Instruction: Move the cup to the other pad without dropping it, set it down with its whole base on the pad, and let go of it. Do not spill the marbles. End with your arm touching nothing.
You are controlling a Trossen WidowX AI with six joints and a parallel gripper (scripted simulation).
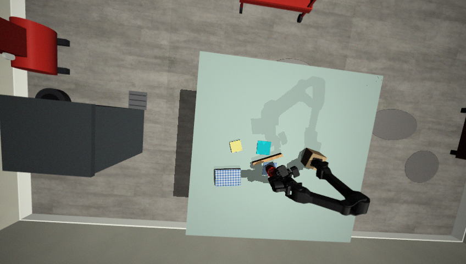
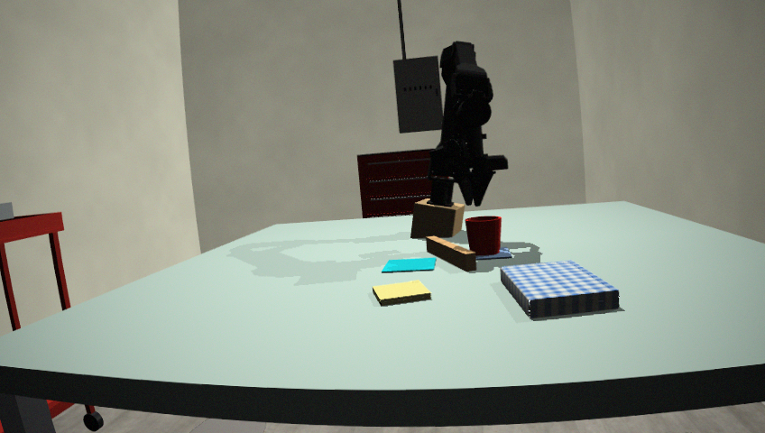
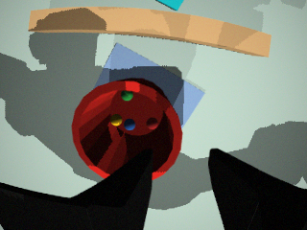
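My hand is 110 mm above the dark red cup, 30 mm short of it and 20 mm to the right of it. From my hand the other things lie so: wooden bar 130 mm below, 70 mm ahead, 50 mm to the right; checked blue box 310 mm ahead, 140 mm to the left, 120 mm below; cyan pad 140 mm below, 120 mm to the right, 110 mm ahead.
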